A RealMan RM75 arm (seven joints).
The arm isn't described. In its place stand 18 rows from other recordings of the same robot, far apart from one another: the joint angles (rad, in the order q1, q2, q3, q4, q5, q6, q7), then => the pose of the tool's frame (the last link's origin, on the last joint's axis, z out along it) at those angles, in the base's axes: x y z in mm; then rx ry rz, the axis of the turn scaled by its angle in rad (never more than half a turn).
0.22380 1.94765 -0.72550 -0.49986 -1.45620 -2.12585 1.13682 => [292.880 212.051 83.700 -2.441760 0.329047 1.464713]
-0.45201 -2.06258 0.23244 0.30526 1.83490 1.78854 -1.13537 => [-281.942 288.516 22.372 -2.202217 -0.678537 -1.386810]
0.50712 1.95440 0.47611 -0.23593 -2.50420 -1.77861 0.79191 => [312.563 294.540 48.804 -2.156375 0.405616 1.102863]
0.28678 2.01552 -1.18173 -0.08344 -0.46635 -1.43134 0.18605 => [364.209 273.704 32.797 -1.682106 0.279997 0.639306]
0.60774 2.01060 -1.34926 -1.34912 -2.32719 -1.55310 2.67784 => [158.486 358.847 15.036 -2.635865 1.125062 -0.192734]
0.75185 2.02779 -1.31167 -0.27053 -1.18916 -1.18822 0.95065 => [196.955 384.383 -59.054 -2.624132 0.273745 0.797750]
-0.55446 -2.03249 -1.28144 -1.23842 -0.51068 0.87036 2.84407 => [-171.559 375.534 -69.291 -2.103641 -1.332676 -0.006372]
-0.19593 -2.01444 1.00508 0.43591 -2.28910 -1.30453 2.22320 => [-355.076 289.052 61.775 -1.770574 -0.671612 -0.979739]
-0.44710 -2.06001 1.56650 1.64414 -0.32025 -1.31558 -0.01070 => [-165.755 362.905 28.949 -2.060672 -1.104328 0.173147]
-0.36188 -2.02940 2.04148 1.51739 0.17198 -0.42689 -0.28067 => [-111.428 368.717 -35.926 -2.086305 -0.325951 -0.254806]
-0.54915 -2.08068 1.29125 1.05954 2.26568 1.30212 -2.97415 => [-213.768 360.247 -29.368 -2.191027 -1.868663 -0.087336]
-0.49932 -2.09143 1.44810 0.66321 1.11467 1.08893 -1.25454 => [-187.790 361.073 -53.946 -2.514862 -0.539505 -0.970666]
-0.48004 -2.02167 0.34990 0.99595 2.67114 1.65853 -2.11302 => [-358.584 292.724 96.648 -2.197213 -1.614588 -0.089341]
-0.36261 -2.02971 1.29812 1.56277 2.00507 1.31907 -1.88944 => [-146.422 344.750 50.244 -2.667240 -0.115937 -0.237208]
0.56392 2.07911 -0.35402 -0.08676 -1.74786 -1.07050 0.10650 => [316.009 338.712 -56.370 -2.222945 0.021416 0.311934]
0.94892 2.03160 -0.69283 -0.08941 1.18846 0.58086 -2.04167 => [248.634 443.875 -62.677 -2.374979 0.532473 0.083919]
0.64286 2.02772 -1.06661 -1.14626 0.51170 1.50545 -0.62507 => [236.112 381.569 46.333 -2.383024 1.226255 -0.334993]
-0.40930 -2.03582 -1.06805 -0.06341 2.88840 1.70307 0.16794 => [-283.025 284.846 7.538 -1.736676 0.297389 -0.777011]
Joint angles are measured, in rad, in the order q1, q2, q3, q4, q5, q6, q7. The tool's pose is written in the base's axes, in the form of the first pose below.
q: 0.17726 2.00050 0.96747 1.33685 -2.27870 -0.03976 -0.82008
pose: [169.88 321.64 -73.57 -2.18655 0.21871 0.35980]
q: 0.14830 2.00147 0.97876 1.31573 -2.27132 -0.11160 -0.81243
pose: [182.79 323.09 -64.74 -2.11011 0.26028 0.37098]
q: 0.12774 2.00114 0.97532 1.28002 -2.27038 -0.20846 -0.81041
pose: [195.72 323.21 -57.60 -2.03120 0.26990 0.37493]
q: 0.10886 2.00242 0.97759 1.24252 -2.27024 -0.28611 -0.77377
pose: [209.94 322.35 -51.39 -1.96176 0.31678 0.38802]
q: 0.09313 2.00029 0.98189 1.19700 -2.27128 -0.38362 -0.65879
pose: [225.81 321.77 -41.63 -1.86637 0.42110 0.45343]
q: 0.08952 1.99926 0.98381 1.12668 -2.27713 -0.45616 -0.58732
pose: [246.16 319.82 -37.69 -1.80671 0.47722 0.45929]
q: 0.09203 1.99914 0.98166 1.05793 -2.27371 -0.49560 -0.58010
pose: [265.40 316.73 -38.17 -1.78518 0.48869 0.41285]
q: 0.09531 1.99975 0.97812 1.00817 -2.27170 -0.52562 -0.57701
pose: [278.16 314.08 -38.53 -1.77143 0.49095 0.38002]
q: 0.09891 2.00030 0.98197 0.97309 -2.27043 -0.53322 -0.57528
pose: [288.14 312.75 -38.62 -1.76593 0.49870 0.34958]
